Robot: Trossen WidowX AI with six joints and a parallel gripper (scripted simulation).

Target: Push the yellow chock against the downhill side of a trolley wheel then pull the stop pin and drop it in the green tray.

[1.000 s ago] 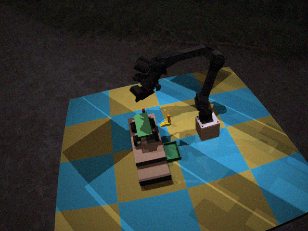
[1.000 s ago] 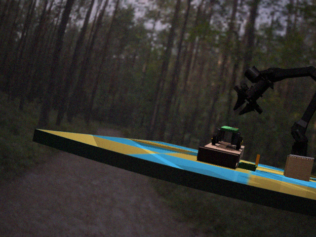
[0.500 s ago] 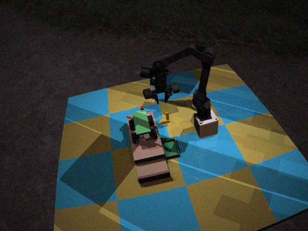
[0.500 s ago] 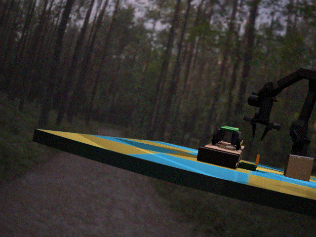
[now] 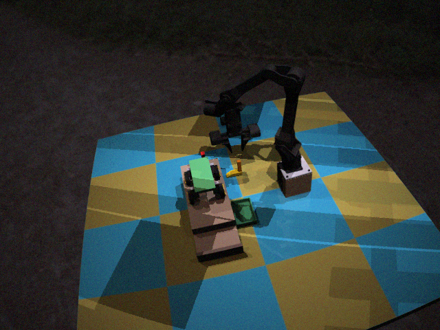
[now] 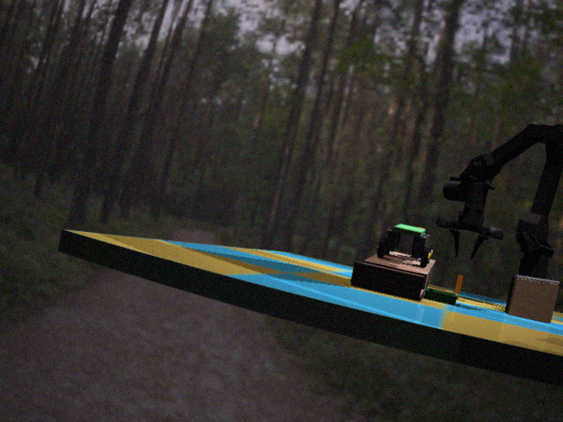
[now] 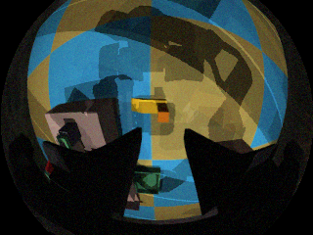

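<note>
Now: gripper tip 9 cm above the yellow chock and 2 cm short of it. The rest, counted from my gripper tip: red-headed stop pin: 13 cm ahead, 3 cm to the left, 2 cm above; then green tray: 22 cm to the left, 12 cm below, 2 cm ahead; then trolley: 14 cm to the left, 14 cm ahead.
</note>
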